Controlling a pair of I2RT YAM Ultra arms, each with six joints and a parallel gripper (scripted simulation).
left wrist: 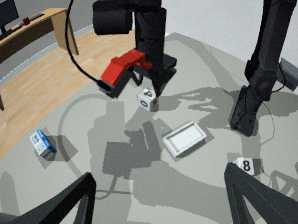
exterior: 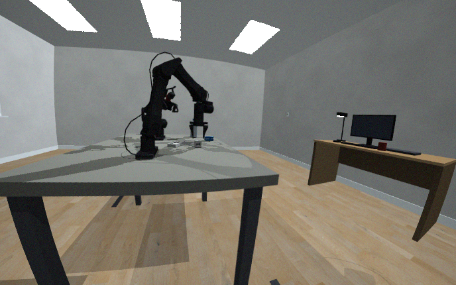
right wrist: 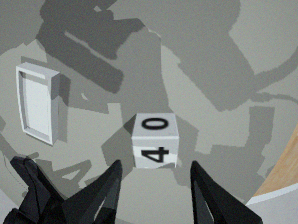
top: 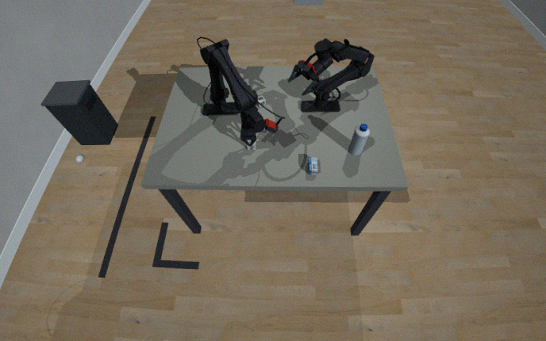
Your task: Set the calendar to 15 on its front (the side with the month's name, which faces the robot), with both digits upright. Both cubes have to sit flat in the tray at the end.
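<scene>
My right gripper is now 14 cm past the white calendar tray, 4 cm to the right of it and 5 cm above it. Also, from my right hand: white digit cube (29 cm behind, 4 cm to the left, 4 cm below).
</scene>
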